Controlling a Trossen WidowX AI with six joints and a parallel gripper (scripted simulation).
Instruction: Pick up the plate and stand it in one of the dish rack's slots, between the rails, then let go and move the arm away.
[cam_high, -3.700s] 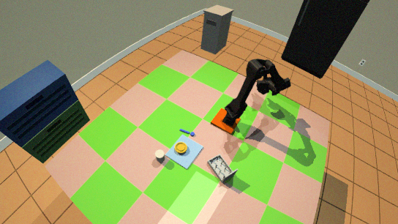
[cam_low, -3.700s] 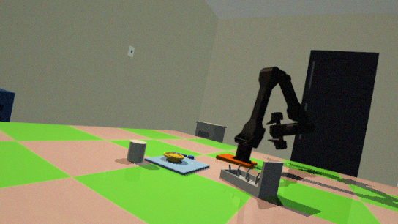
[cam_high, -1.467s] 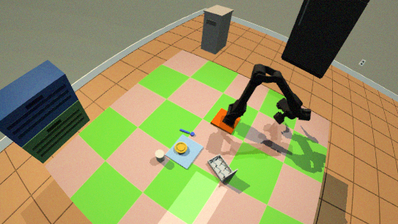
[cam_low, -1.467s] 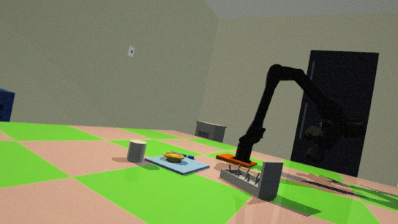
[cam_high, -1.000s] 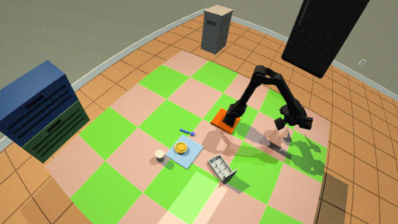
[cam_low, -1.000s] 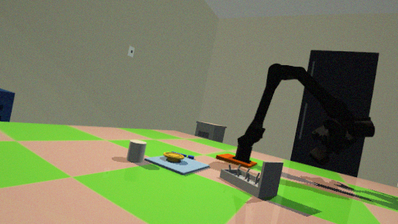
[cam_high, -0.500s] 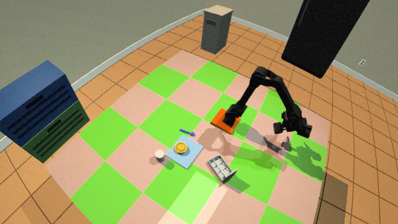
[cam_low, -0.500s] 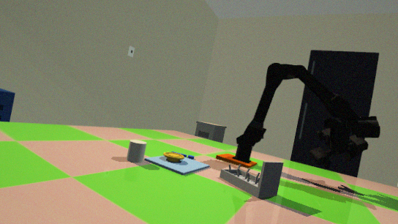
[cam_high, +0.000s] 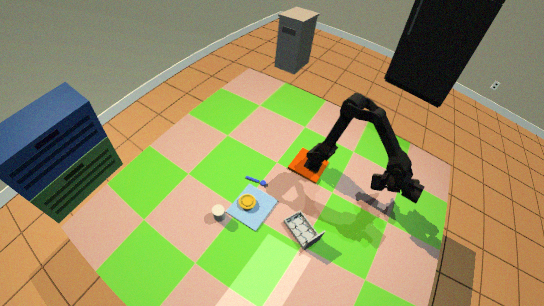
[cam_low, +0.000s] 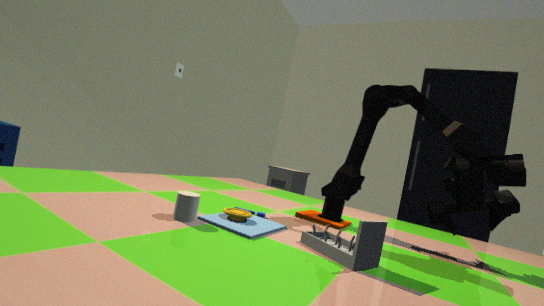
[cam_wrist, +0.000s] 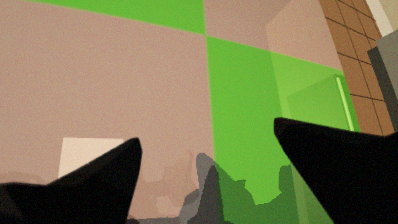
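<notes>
The grey dish rack is 32 cm ahead of my gripper tip, 27 cm to the right of it and 4 cm below it. Also, from my gripper tip: yellow plate: 49 cm to the right, 33 cm ahead, 5 cm below; blue spoon: 51 cm to the right, 22 cm ahead, 6 cm below; light blue mat: 47 cm to the right, 33 cm ahead, 6 cm below.
</notes>
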